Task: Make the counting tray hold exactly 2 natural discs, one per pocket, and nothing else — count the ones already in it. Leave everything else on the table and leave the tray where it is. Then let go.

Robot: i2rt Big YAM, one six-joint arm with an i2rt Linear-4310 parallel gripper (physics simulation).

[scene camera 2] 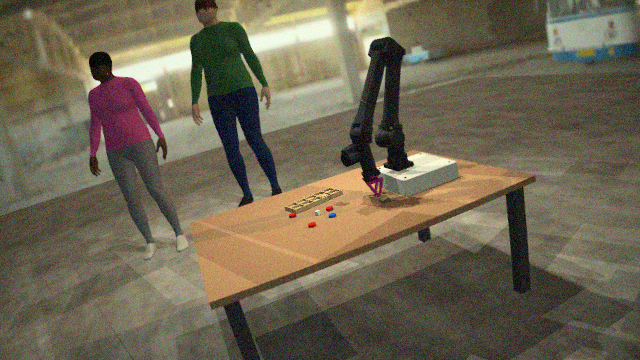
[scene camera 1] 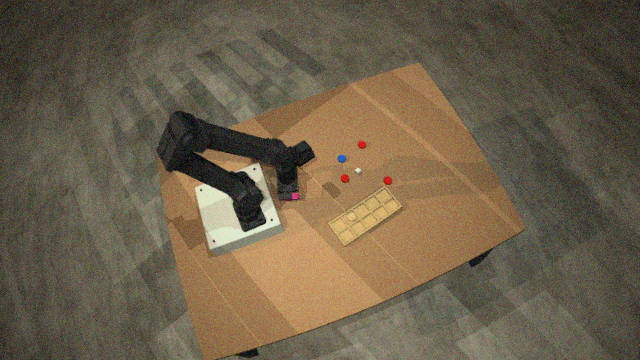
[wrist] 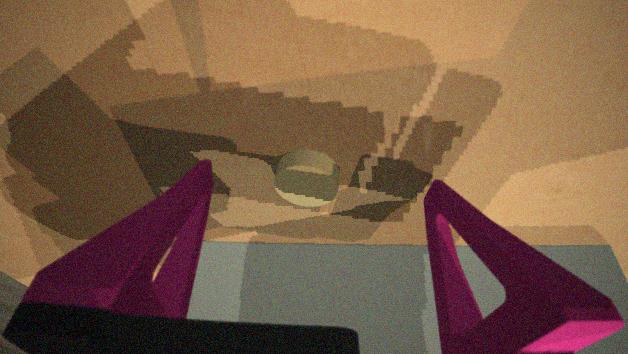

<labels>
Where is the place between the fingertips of my gripper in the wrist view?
At 324, 180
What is my gripper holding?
Nothing.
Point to a counting tray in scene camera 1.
379, 206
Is my gripper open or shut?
Open.
</labels>
